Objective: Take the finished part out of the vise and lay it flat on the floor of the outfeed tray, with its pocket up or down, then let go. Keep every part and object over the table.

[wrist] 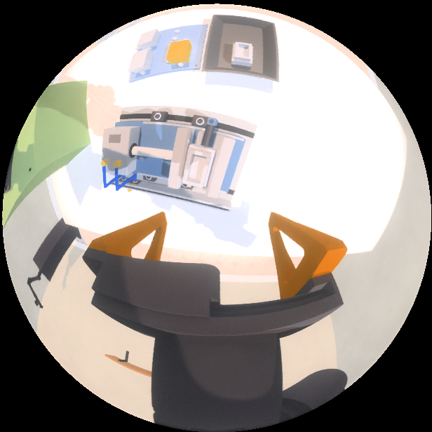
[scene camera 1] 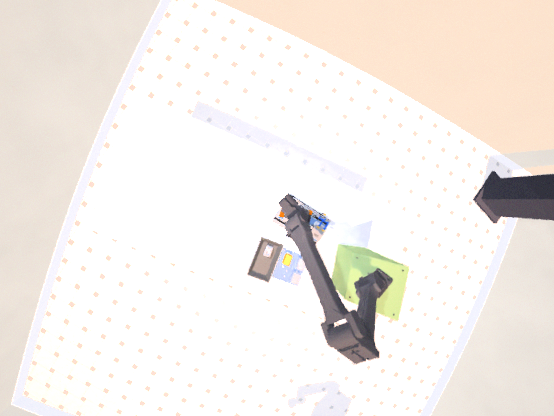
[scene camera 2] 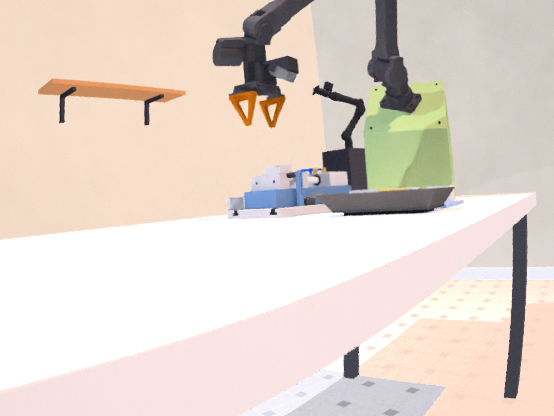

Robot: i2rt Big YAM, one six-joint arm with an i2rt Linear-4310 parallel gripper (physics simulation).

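Observation:
My gripper (scene camera 2: 260, 126), visible. Gripper (wrist: 217, 217), visible too.

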